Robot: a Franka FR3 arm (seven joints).
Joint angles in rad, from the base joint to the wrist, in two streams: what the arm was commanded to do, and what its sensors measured. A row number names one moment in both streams.
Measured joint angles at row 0:
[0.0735 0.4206 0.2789 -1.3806 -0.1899 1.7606 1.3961]
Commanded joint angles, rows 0 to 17:
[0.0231 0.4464 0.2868 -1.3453 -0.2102 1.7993 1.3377]
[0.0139 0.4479 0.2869 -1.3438 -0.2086 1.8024 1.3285]
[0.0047 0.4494 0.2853 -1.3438 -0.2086 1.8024 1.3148]
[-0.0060 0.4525 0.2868 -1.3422 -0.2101 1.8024 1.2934]
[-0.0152 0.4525 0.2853 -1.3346 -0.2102 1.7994 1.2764]
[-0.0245 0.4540 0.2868 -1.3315 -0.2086 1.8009 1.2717]
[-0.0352 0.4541 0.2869 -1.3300 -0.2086 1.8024 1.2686]
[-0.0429 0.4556 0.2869 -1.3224 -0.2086 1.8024 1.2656]
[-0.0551 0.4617 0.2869 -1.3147 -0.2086 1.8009 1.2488]
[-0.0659 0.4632 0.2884 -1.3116 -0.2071 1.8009 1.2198]
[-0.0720 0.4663 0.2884 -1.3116 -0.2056 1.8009 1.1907]
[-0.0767 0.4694 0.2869 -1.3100 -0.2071 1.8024 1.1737]
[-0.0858 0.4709 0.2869 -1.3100 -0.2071 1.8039 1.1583]
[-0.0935 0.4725 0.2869 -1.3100 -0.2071 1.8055 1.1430]
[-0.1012 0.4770 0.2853 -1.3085 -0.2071 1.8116 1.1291]
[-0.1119 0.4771 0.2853 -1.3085 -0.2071 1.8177 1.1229]
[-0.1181 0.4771 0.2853 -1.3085 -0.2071 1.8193 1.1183]
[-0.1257 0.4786 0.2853 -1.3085 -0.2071 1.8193 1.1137]
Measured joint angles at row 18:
[-0.0925 0.4552 0.2737 -1.3347 -0.1901 1.8025 1.1529]
